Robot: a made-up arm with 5 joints.
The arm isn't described. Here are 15 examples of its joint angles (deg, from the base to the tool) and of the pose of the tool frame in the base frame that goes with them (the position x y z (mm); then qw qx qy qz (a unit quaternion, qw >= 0)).
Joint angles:
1: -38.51 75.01 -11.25 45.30 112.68
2: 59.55 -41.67 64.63 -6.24 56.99
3: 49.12 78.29 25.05 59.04 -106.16
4: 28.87 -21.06 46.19 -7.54 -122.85
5: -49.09 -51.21 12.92 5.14 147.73
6: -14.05 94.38 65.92 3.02 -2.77
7: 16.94 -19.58 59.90 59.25 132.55
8: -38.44 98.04 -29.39 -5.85 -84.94
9: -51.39 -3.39 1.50 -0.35 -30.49
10: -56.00 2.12 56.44 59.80 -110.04
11: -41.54 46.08 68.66 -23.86 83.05
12: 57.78 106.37 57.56 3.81 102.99
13: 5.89 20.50 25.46 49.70 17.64
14: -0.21 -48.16 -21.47 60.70 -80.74
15: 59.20 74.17 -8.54 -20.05 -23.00
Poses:
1: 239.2 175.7 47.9 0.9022 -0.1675 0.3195 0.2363
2: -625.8 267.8 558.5 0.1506 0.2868 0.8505 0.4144
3: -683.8 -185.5 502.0 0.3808 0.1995 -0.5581 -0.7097
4: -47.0 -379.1 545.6 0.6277 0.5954 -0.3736 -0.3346
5: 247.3 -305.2 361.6 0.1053 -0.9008 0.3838 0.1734
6: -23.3 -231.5 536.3 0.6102 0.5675 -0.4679 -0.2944
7: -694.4 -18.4 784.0 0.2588 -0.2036 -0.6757 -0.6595
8: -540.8 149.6 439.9 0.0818 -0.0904 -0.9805 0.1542
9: -177.2 240.6 812.9 0.5835 0.1552 -0.5031 0.6184
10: 98.0 -304.5 335.1 0.4398 0.7550 -0.3714 -0.3140
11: 178.2 257.9 331.5 0.9604 0.1010 0.1607 0.2042
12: -315.2 258.9 89.1 0.6309 0.3803 0.6306 -0.2443
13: -45.2 355.4 226.9 0.7510 0.5056 0.3658 0.2157
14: 188.8 267.2 354.8 0.6838 0.6362 0.2191 0.2822
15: 13.4 153.8 663.6 0.9833 -0.1025 -0.1329 0.0711
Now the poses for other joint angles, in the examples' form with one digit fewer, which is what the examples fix.
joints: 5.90 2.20 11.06 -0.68 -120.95
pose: -123 -387 635 0.393 0.694 -0.602 -0.024
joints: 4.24 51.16 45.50 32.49 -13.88
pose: 115 -42 377 0.756 0.625 -0.107 -0.165
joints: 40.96 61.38 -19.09 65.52 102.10
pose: -689 232 115 0.445 0.119 0.819 0.341
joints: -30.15 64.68 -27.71 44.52 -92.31
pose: -264 -309 622 0.304 0.449 -0.834 0.105
